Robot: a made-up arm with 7 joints.
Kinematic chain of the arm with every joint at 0, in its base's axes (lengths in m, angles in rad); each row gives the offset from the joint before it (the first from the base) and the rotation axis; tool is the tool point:
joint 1: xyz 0 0.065 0 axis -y
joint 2: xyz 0 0.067 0 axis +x
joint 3: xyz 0 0 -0.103 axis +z
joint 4: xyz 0 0 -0.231 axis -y
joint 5: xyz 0 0 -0.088 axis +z
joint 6: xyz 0 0 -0.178 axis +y
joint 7: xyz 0 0 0 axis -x
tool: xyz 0 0 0
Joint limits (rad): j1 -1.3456..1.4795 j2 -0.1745..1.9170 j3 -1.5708..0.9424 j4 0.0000..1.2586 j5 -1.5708..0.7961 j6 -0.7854..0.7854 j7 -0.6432..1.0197
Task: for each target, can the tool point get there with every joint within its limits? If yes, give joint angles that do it. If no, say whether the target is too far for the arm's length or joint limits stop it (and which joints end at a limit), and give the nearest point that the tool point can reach.
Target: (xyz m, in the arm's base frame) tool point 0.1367 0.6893 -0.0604
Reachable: yes | joints 0.2723 1.2580 0.6130 0.5589 0.5058 -0.1339 -0.2933
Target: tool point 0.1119 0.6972 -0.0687
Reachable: yes | joints -0.7545 1.6694 -0.2234 0.5185 -1.0918 -0.3930 0.3269
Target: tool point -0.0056 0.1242 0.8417
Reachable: no: too far | nearest point -0.0024 0.4535 0.3654 | short by 0.579 m
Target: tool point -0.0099 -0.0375 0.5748
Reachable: no: joint limits stop it (at a limit: joint 2, joint 3, joint 4) | nearest point -0.0063 0.4535 0.3653 | short by 0.534 m
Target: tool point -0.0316 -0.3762 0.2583
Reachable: no: joint limits stop it (at a limit: joint 1, joint 2, joint 4) | nearest point 0.3788 -0.1633 0.0788 | short by 0.496 m
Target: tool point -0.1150 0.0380 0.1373
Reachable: no: joint limits stop it (at a limit: joint 1, joint 2, joint 3, joint 4) | nearest point -0.3562 -0.1895 -0.0816 | short by 0.397 m
